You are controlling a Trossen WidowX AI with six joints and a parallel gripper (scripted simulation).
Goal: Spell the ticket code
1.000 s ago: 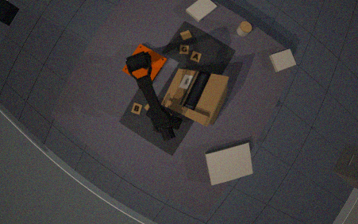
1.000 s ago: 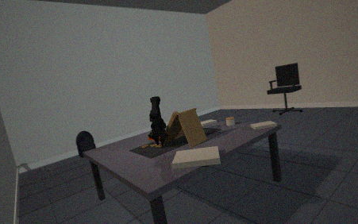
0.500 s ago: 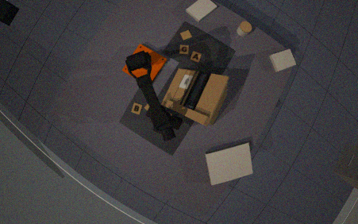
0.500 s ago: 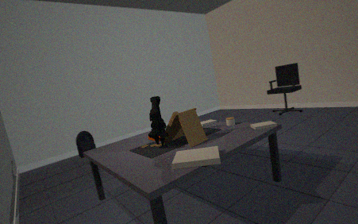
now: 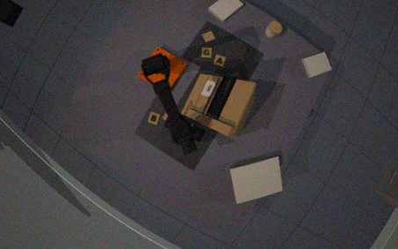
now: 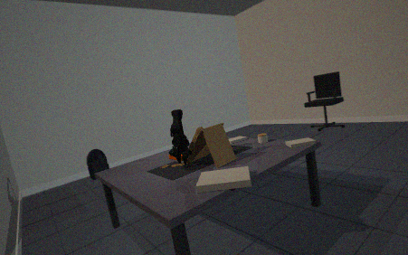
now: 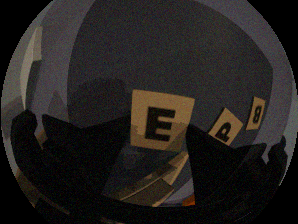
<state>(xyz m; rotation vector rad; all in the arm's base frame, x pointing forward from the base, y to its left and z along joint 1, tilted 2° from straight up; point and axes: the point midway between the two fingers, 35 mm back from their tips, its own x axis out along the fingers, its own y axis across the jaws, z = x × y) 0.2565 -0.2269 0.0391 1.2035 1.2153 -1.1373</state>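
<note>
My gripper tip is now 22 cm to the right of the white ticket, 6 cm below it and 2 cm short of it. The rest, counted from my gripper tip: small cup (73 cm to the left, 19 cm ahead, 1 cm above); white slab (48 cm ahead, 8 cm to the right, 1 cm below); dark mat (20 cm to the left, 6 cm behind, 3 cm below).
</note>
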